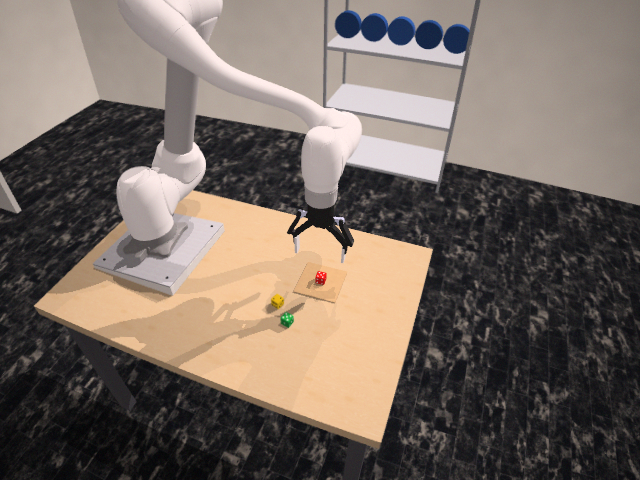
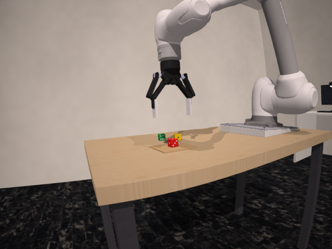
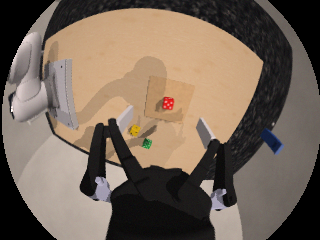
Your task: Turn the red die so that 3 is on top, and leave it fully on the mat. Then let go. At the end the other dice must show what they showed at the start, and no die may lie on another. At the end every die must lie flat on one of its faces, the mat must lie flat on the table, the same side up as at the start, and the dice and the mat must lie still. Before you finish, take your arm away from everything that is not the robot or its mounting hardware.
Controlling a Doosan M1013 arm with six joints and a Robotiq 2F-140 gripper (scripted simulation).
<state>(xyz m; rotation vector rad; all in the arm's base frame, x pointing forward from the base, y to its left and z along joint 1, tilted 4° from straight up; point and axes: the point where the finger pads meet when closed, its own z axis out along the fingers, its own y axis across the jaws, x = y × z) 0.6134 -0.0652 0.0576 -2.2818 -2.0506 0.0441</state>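
Now: hand 11 cm above the red die. From my hand the other things lie so: mat: 13 cm below, 1 cm ahead; then green die: 18 cm to the right, 11 cm below, 7 cm behind; then yellow die: 12 cm to the right, 11 cm below, 11 cm behind.
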